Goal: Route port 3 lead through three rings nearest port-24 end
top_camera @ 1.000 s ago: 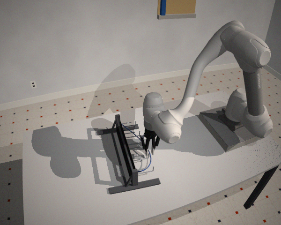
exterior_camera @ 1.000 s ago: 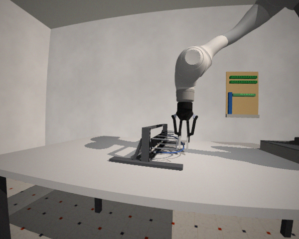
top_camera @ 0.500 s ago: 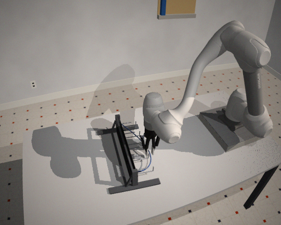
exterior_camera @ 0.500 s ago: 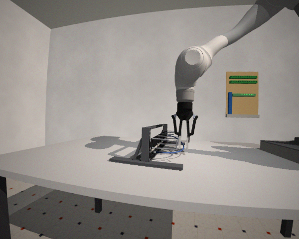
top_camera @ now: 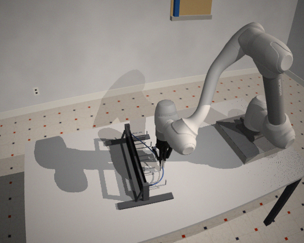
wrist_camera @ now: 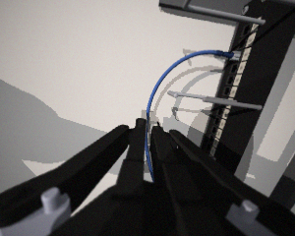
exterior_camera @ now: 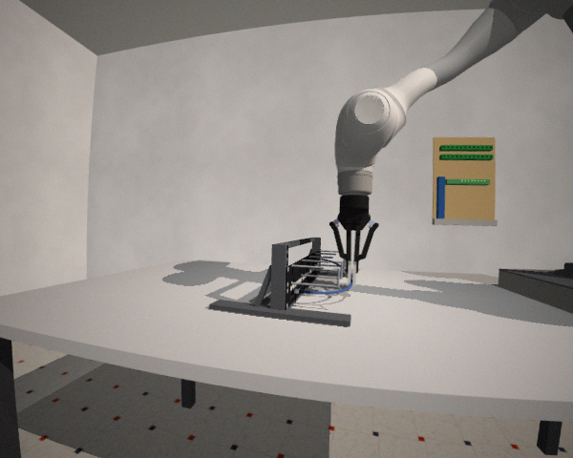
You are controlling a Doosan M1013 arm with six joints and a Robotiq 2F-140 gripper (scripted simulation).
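Right now my hand is 130 mm short of the dark rack and 80 mm to the left of it.
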